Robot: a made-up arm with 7 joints.
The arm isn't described. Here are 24 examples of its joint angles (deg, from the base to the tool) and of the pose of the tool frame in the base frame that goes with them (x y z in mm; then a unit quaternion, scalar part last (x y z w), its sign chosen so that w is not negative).
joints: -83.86 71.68 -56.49 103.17 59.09 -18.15 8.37
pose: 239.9 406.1 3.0 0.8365 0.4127 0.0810 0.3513
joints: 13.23 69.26 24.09 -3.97 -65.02 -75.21 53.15
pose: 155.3 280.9 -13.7 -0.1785 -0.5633 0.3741 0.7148
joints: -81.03 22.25 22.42 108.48 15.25 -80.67 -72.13
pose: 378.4 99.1 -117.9 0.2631 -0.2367 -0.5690 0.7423
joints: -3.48 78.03 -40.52 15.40 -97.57 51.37 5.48
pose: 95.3 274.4 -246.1 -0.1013 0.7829 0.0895 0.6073
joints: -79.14 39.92 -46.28 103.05 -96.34 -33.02 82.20
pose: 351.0 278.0 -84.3 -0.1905 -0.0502 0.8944 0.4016
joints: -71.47 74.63 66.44 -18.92 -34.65 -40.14 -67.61
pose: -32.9 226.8 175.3 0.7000 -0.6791 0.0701 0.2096
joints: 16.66 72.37 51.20 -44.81 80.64 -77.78 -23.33
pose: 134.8 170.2 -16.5 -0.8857 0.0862 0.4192 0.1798
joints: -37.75 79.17 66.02 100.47 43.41 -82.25 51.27
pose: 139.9 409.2 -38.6 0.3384 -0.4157 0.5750 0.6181
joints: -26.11 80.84 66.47 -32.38 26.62 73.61 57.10
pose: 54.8 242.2 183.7 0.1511 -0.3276 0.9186 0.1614
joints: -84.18 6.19 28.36 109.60 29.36 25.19 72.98
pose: 352.5 -2.7 -218.8 0.4425 0.3298 0.3912 0.7365
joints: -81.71 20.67 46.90 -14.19 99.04 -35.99 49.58
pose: 245.4 166.5 154.1 0.4564 -0.6191 0.6128 0.1810
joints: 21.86 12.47 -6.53 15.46 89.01 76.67 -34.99
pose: -0.7 167.6 -312.8 0.5348 0.7827 0.0907 0.3051
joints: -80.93 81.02 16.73 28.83 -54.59 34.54 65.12
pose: 216.5 308.1 219.9 -0.2112 -0.2010 0.6351 0.7153
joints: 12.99 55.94 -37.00 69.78 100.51 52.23 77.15
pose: -36.7 377.6 -244.4 -0.8804 0.2836 0.3771 0.0487
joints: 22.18 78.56 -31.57 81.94 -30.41 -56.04 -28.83
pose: -30.4 442.0 -107.1 0.4660 0.5848 -0.1779 0.6397
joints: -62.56 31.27 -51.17 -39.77 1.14 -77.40 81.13
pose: 126.6 -34.0 -11.7 -0.6351 -0.5249 -0.3013 0.4799
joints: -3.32 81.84 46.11 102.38 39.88 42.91 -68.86
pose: -71.3 444.5 -68.3 -0.2565 0.7530 0.3341 0.5056
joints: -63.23 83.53 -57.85 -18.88 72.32 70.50 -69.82
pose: 275.8 138.4 17.7 0.7935 0.3379 0.1648 0.4785
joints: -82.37 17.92 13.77 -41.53 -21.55 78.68 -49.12
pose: 222.6 37.5 143.4 0.1538 -0.2174 -0.5492 0.7921
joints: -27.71 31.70 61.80 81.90 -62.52 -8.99 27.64
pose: 126.6 306.3 -328.2 -0.4932 0.1549 0.7457 0.4203
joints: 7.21 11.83 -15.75 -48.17 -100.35 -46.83 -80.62
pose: 142.1 74.1 -128.1 -0.4192 -0.7050 -0.3322 0.4657
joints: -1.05 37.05 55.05 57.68 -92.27 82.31 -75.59
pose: 48.7 315.0 -268.5 -0.8050 -0.2284 -0.2098 0.5057
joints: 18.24 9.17 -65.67 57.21 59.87 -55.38 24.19
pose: -182.2 -29.3 -339.0 0.0630 0.0674 -0.7235 0.6841
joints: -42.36 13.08 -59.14 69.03 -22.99 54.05 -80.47
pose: 208.9 76.1 -362.7 -0.1618 0.8040 -0.4319 0.3753
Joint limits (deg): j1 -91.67..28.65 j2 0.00..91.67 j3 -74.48..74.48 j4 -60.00..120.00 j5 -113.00..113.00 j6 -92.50..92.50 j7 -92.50..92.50
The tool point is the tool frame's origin. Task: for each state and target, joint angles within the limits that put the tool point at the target. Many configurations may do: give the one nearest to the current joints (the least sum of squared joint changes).
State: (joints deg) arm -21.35 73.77 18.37 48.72 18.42 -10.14 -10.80
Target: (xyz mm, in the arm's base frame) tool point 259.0 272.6 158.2
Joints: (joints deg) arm -56.72 79.46 10.54 20.58 18.34 -14.21 -10.80
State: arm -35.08 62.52 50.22 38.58 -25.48 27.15 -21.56
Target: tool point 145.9 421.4 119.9
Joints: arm -42.01 81.93 53.37 42.13 -24.66 23.76 -21.56
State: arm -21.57 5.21 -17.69 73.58 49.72 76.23 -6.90
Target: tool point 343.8 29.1 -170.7
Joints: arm -58.93 5.41 -19.74 45.71 61.19 90.28 -6.90
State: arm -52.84 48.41 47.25 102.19 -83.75 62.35 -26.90
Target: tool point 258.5 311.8 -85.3
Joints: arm -66.59 68.84 51.33 109.22 -83.39 83.00 -26.90
